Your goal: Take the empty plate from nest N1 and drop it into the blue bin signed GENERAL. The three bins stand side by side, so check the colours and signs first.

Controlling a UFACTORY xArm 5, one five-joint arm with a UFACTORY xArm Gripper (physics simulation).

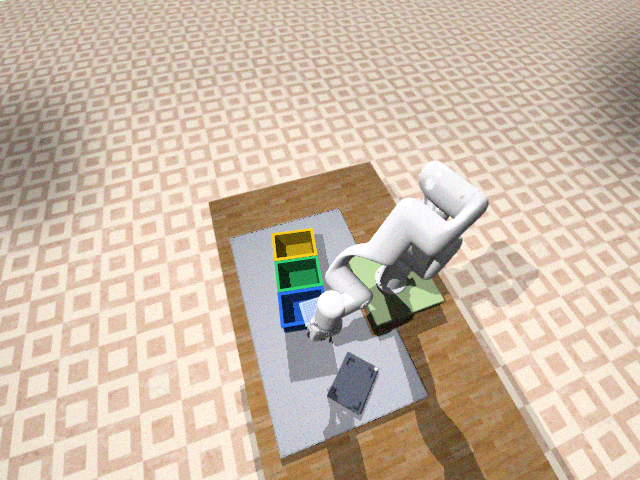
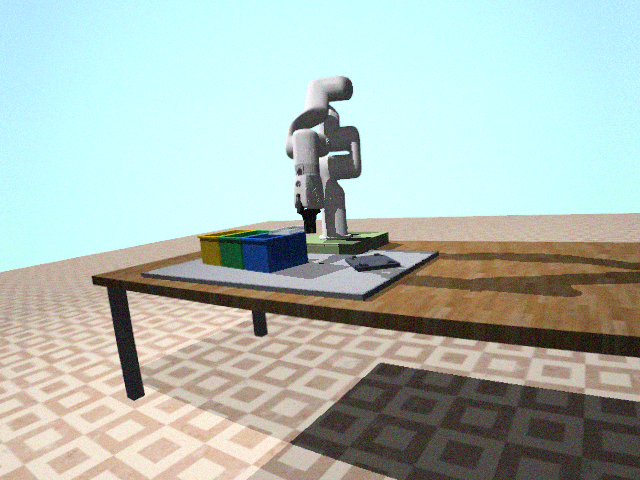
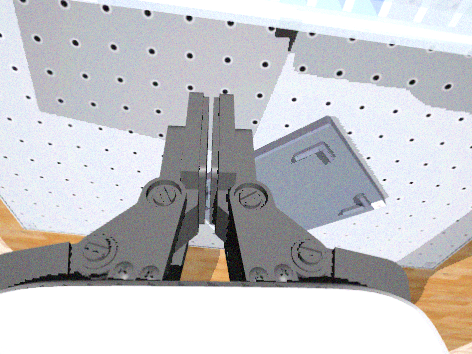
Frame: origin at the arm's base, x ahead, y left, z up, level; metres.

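Seen in the pictures: gripper, between the fingertips: (image 1: 321, 336) (image 2: 310, 233) (image 3: 210, 123); arm's base, origin of its link: (image 1: 390, 279) (image 2: 335, 237).
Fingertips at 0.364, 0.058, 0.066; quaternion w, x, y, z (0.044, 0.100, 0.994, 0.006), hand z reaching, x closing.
Observation:
Pixels of each thing's top centre, then the offset from my fingertips to it, as dx, dy, dz. "spot": a spot on its surface instead. Level surfaces: height alone.
- dark grey nest, centre of its top: (image 3: 278, 206) (image 2: 370, 258) (image 1: 353, 381) -0.025, +0.173, -0.082
- yellow bin, a spot on its surface: (image 2: 209, 250) spot: -0.021, -0.395, -0.049
- grey perforated board, height of its surface: dz -0.099
- wooden table, height of its surface: dz -0.112
The pale, clear plate (image 1: 308, 308) (image 2: 289, 229) (image 3: 380, 34) lies at the top of the blue bin (image 1: 294, 327) (image 2: 258, 255), over its rim on the arm-base side; the arm hides part of it. The dark grey nest (image 1: 354, 383) (image 2: 373, 261) (image 3: 310, 175) holds no plate; no N1 label is readable. My gripper (image 1: 321, 338) (image 2: 310, 231) (image 3: 210, 123) is shut with nothing between its fingers. It hangs beside the blue bin and plate, on the nest side, above the board. No bin sign is readable.
The green bin (image 1: 277, 276) (image 2: 231, 253) stands between the blue bin and the yellow bin (image 1: 274, 246) (image 2: 209, 250). The grey perforated board (image 1: 258, 310) (image 2: 330, 286) carries the bins and nest. The arm stands on a light green base (image 1: 434, 294) (image 2: 361, 241) on the wooden table (image 1: 310, 186) (image 2: 516, 289).

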